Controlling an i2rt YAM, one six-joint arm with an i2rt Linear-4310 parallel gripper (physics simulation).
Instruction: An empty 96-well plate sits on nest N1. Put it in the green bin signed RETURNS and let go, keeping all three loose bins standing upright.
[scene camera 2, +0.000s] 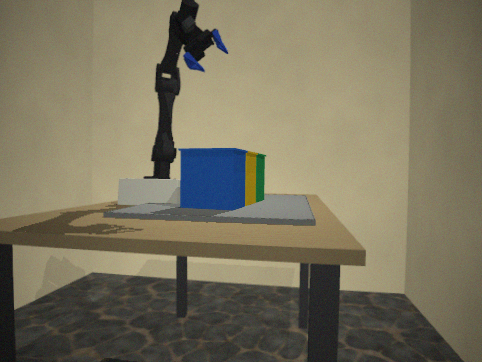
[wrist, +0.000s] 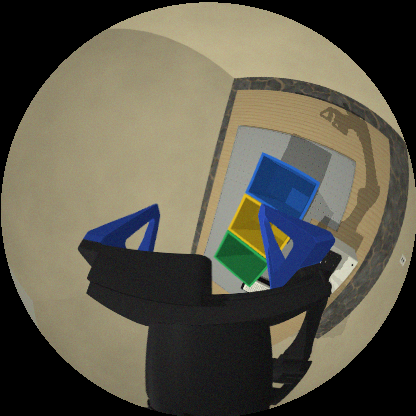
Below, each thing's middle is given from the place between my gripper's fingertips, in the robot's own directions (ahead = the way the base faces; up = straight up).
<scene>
Now: hand 3 cm to the left of the blue bin (scene camera 2: 211, 178) and 37 cm above it. The rest, counted from my hand: yellow bin (wrist: 245, 224) 3 cm ahead, 10 cm to the left, 37 cm below; green bin (wrist: 243, 261) 6 cm ahead, 23 cm to the left, 37 cm below.
</scene>
